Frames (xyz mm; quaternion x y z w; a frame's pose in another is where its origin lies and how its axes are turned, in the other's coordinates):
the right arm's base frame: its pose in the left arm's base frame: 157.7 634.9 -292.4 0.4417 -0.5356 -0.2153 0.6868
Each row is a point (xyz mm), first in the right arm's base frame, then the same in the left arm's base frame.
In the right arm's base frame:
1: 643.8 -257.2 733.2
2: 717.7 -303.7 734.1
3: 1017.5 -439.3 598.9
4: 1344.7 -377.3 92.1
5: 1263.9 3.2 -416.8
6: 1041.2 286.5 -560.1
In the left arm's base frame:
1: -260.8 -268.8 -130.1
2: -228.7 -350.0 -128.7
3: 20.5 -599.8 -83.6
4: 587.9 -628.7 128.5
5: 964.6 -178.5 384.7
6: 972.8 193.1 495.3

